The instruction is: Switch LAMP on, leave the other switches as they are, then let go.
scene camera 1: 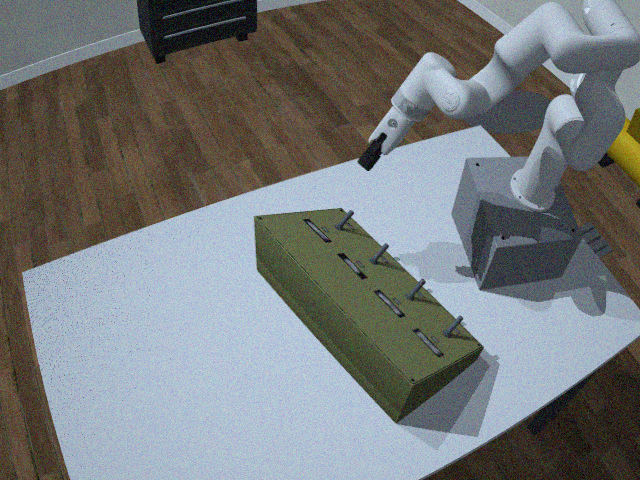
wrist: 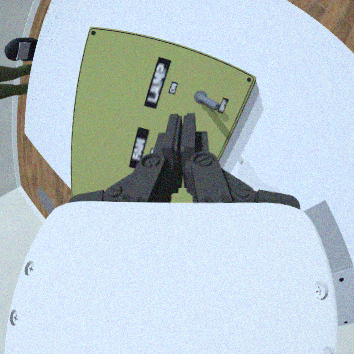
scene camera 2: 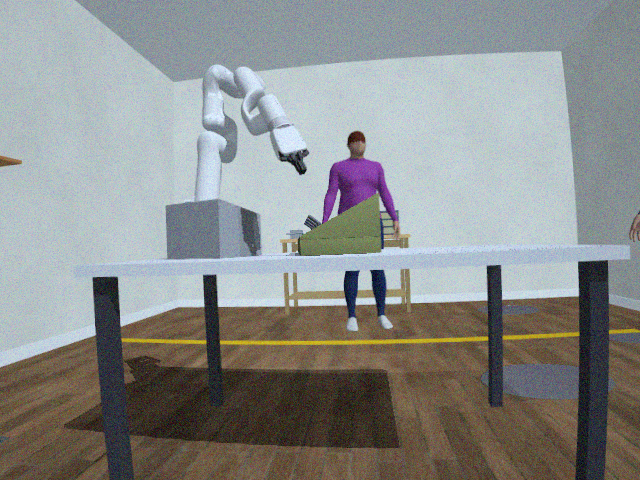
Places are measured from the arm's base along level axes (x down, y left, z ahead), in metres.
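Pixels of known places: gripper, fingertip midpoint: [scene camera 1: 363,165] [wrist: 184,132] [scene camera 2: 303,172]; arm's base at its link origin: [scene camera 1: 532,190] [scene camera 2: 205,209].
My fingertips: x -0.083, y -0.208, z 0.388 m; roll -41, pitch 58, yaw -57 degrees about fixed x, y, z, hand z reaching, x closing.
Observation:
For each thing: its middle in the pictures, then the offset to it from my fingertips. "pt": a spot on its surface instead.
- olive sloped switch box at the middle of its body: [scene camera 1: 364,303] [wrist: 144,163] [scene camera 2: 335,235] dx +0.205, dy +0.179, dz +0.106 m
- LAMP switch lever at the middle of its body: [wrist: 207,101] [scene camera 1: 345,218] dx +0.156, dy -0.006, dz +0.028 m
- OFF label at a spot on its surface: [wrist: 223,105] pt dx +0.194, dy -0.008, dz +0.009 m
- LAMP name plate at a spot on its surface: [wrist: 157,82] pt dx +0.143, dy -0.002, dz +0.109 m
- FAN plate at a spot on its surface: [wrist: 139,147] pt dx +0.143, dy +0.115, dz +0.100 m
An olive sloped switch box [scene camera 1: 320,289] [scene camera 2: 351,229] [wrist: 110,110] stands on the white table. The LAMP switch lever [scene camera 1: 344,220] [wrist: 207,100] is the one at the box's far upper-left end in scene camera 1. It leans toward the OFF label [wrist: 223,105], away from the ON label [wrist: 173,88] and the LAMP name plate [wrist: 157,82]. My gripper [scene camera 1: 364,166] [scene camera 2: 301,171] [wrist: 184,132] is shut and empty, high above the box and apart from the lever. In the wrist view the fingers hide the FAN switch's lever; the FAN plate [wrist: 139,147] shows.
The other levers [scene camera 1: 379,253] [scene camera 1: 416,289] [scene camera 1: 453,326] stand in a row along the same edge, leaning the same way as LAMP's. The arm's grey pedestal [scene camera 1: 527,266] [scene camera 2: 193,229] is on the table [scene camera 1: 155,335] [scene camera 2: 465,254]. A person [scene camera 2: 356,180] stands beyond the table.

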